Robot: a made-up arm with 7 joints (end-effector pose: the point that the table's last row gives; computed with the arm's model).
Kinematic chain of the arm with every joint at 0, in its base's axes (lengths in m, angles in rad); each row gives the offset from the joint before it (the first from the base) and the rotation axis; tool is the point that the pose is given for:
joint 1: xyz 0 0 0.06 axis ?
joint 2: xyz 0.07 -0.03 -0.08 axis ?
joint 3: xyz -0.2 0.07 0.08 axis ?
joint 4: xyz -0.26 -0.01 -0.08 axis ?
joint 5: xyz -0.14 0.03 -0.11 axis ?
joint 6: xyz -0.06 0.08 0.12 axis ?
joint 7: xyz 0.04 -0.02 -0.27 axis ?
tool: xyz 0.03 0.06 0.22
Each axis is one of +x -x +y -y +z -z.
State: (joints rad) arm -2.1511 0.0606 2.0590 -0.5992 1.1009 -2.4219 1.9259
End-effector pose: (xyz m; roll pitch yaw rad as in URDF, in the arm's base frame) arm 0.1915 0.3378 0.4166 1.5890 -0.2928 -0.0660
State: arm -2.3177 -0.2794 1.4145 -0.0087 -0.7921 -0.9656 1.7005
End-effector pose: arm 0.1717 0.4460 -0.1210 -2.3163 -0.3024 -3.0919
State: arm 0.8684 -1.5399 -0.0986 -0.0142 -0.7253 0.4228 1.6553
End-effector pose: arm -0.3362 0.2795 0.6595 -0.1108 1.1146 1.5917
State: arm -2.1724 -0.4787 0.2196 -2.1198 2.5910 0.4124 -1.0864
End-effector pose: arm 0.1444 0.3869 0.1629 -1.0081 0.2851 -0.2212
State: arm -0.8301 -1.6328 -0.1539 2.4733 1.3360 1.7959 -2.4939
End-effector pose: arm 0.0456 0.3513 0.5718 0.2421 0.2596 2.2015
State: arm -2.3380 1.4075 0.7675 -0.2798 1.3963 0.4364 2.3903
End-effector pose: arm -0.3501 0.3582 -0.5614 1.7507 -0.8549 -2.4267
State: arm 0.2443 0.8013 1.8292 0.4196 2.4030 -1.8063 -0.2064
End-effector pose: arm -0.3031 -0.3285 -0.4726 1.8805 0.6001 0.8078
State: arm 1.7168 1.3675 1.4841 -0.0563 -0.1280 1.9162 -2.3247
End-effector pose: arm 0.3199 0.2409 -0.5466 0.8145 0.5992 1.9598
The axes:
joint 1: +z
joint 2: -y
joint 3: -x
joint 4: -z
joint 5: -x
joint 6: +z
joint 7: -x

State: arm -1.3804 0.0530 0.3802 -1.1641 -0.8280 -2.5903 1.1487
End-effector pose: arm -0.3082 0.4109 -0.2551 -1.8389 0.0165 -2.9619
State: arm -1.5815 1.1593 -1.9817 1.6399 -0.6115 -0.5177 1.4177
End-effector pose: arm 0.2272 0.1374 -0.0846 1.2358 0.7583 -0.6195
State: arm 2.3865 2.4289 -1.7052 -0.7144 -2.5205 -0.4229 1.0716
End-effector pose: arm -0.3320 0.2703 -0.2671 -0.0603 0.3616 -0.8868
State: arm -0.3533 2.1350 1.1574 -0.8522 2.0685 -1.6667 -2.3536
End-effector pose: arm -0.1019 -0.2114 -0.7611 -2.1663 0.4395 1.0907
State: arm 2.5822 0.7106 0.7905 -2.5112 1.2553 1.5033 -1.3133
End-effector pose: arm 0.3021 0.0631 -0.4462 2.6261 0.5788 1.2014
